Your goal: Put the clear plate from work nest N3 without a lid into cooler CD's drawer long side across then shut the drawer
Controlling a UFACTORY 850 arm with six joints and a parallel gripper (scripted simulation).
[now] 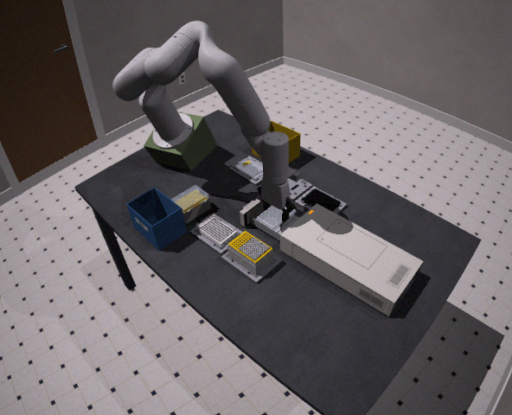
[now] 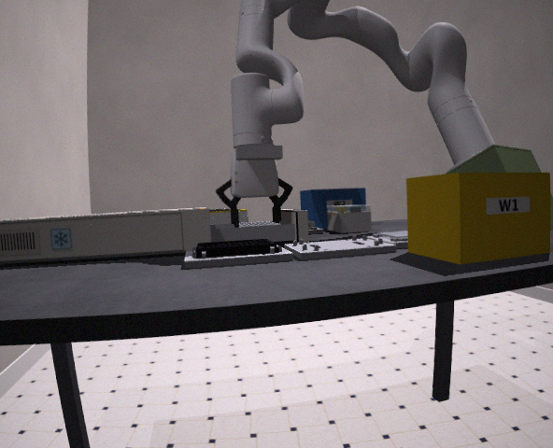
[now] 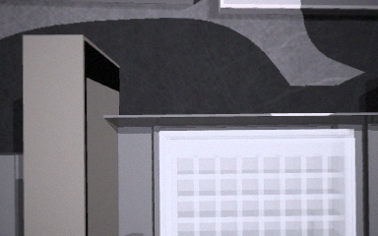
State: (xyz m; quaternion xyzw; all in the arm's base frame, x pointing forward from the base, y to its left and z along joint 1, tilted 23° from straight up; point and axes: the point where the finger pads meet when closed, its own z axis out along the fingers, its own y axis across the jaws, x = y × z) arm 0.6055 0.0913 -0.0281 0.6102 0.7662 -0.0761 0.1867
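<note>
Now: hand 10 mm above the clear plate. Also, from my hand: cooler CD (180 mm ahead, 30 mm to the left, 10 mm below); black plate (30 mm ahead, 200 mm to the left, 30 mm below); drawer (30 mm ahead, 10 mm to the left, 10 mm below).
</note>
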